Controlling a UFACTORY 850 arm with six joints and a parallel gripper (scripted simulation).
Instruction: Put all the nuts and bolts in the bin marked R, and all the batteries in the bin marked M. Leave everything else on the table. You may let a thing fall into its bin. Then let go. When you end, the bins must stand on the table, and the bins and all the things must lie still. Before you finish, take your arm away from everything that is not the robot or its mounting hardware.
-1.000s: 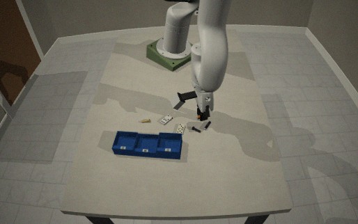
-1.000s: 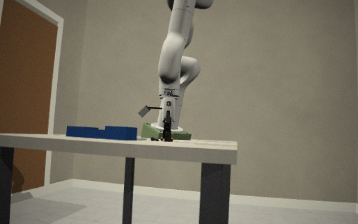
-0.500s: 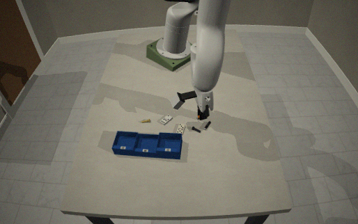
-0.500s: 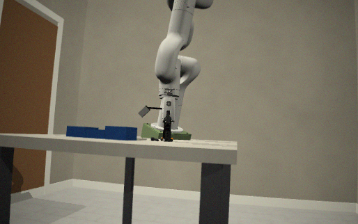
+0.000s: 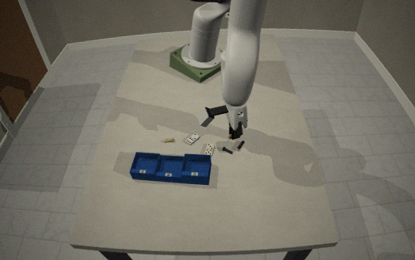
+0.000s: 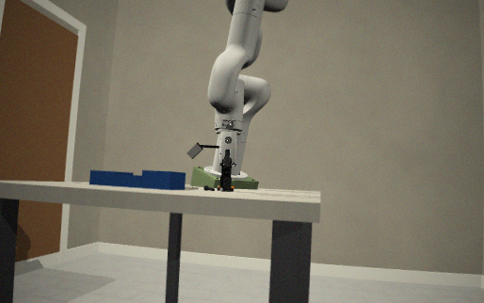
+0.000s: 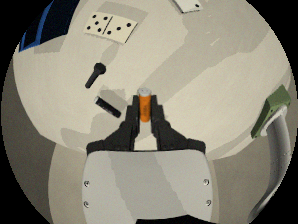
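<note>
Right now my hand is 5 cm short of the black cylinder, 2 cm to the right of it and 2 cm above it. Round my hand: orange battery (2 cm below); then black bolt (6 cm ahead, 4 cm to the right, 2 cm below); then domino (15 cm to the right, 2 cm below).
</note>
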